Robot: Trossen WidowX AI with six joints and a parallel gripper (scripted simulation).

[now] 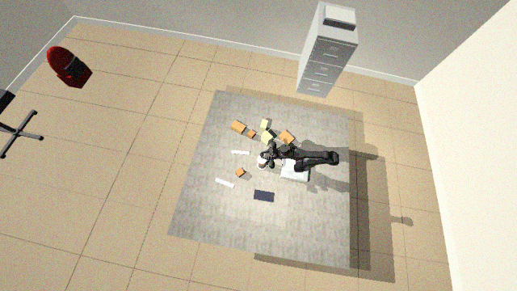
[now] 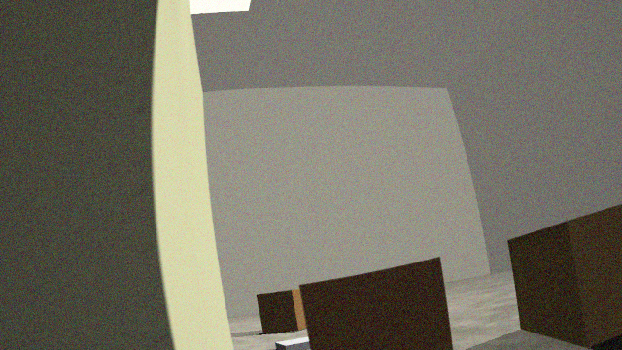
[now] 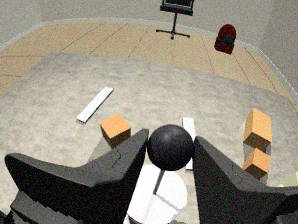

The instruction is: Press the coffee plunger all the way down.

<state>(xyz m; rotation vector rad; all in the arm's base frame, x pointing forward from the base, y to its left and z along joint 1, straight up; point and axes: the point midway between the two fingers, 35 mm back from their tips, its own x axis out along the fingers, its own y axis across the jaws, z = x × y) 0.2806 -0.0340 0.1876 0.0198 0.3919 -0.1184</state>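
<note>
Right now the coffee press is 11 cm below my gripper tip and 3 cm behind it. From my gripper tip the other things lie so: dark flat slab (25 cm to the left, 22 cm below, 4 cm behind).
</note>
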